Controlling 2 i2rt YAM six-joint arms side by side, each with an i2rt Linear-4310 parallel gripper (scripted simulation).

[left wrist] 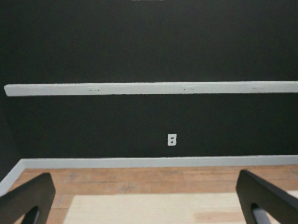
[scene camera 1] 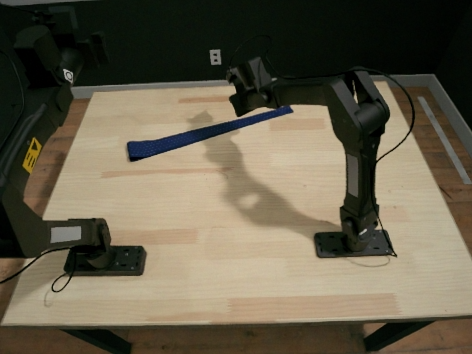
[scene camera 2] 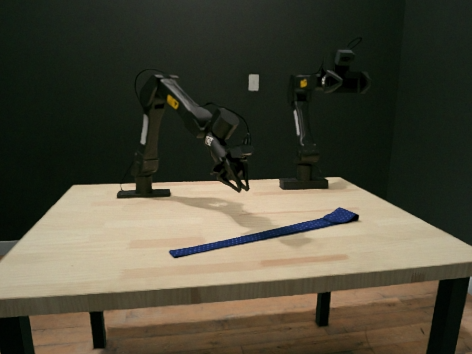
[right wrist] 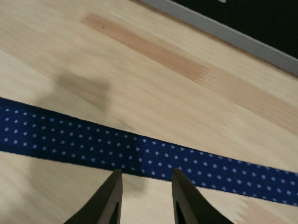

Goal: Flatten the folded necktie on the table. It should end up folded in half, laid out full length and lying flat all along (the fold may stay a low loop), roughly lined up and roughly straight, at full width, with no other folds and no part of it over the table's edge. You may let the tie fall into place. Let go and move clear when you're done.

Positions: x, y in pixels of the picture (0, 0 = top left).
Scene:
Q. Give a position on a blue dotted necktie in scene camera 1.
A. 137, 150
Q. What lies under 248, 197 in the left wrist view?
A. The left gripper.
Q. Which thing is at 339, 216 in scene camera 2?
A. A blue dotted necktie.

